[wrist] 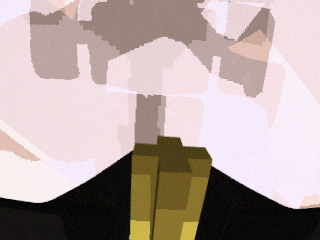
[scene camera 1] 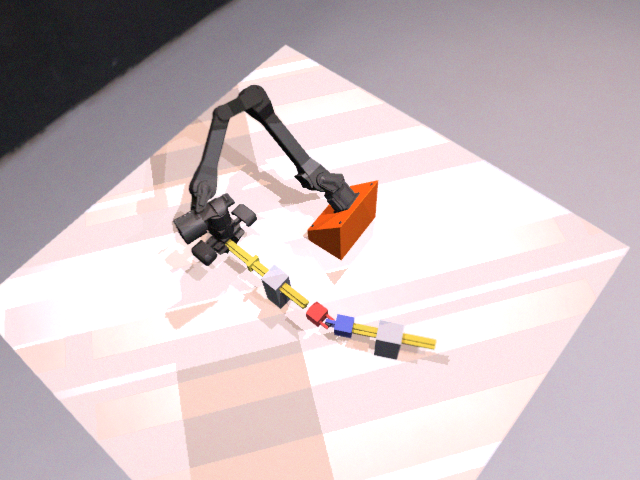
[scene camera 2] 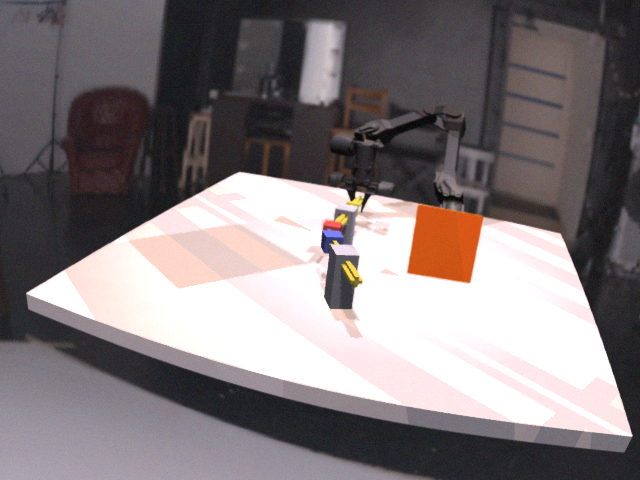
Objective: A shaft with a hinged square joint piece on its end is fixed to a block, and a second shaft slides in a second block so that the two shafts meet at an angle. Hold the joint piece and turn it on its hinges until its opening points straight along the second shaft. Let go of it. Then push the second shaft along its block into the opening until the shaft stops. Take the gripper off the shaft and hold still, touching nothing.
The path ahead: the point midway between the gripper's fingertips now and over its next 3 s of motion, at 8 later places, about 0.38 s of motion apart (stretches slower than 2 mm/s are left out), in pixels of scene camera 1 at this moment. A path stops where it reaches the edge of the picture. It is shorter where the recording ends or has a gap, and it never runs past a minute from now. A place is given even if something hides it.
The gripper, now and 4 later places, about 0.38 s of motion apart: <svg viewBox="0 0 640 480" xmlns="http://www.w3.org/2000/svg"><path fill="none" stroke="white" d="M230 249L234 252L238 256L242 259L243 259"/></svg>
